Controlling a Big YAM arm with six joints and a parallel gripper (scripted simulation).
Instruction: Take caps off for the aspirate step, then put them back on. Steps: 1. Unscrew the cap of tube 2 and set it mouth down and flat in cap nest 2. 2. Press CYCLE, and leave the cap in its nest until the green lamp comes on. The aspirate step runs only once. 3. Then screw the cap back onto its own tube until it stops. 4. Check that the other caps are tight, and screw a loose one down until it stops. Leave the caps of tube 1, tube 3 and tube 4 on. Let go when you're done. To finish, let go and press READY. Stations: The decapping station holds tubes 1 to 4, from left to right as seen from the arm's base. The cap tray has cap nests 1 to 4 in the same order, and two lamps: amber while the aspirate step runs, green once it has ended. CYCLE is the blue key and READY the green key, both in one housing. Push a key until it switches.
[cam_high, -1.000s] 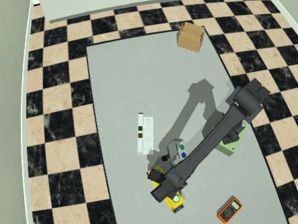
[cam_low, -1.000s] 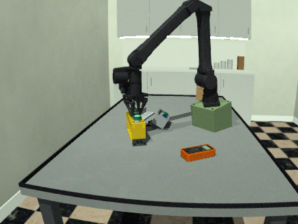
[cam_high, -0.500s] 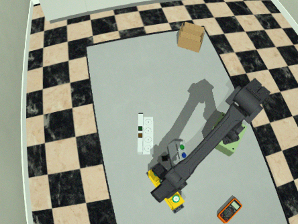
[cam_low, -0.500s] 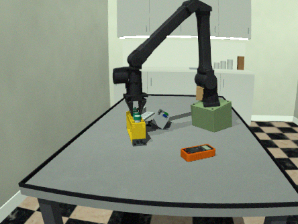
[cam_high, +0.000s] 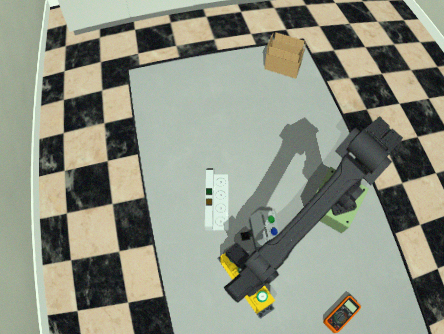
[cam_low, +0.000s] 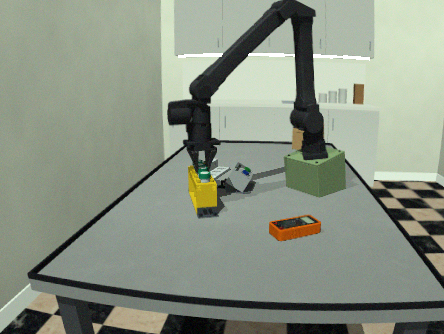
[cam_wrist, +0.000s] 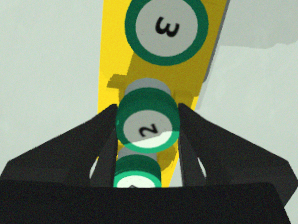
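Now: hand right at the cap. From my hand the other things lie so: grey key housing (10 cm behind, 19 cm to the right, 6 cm below); then green READY key (12 cm behind, 21 cm to the right, 5 cm below); then blue cycle key (12 cm behind, 17 cm to the right, 5 cm below).
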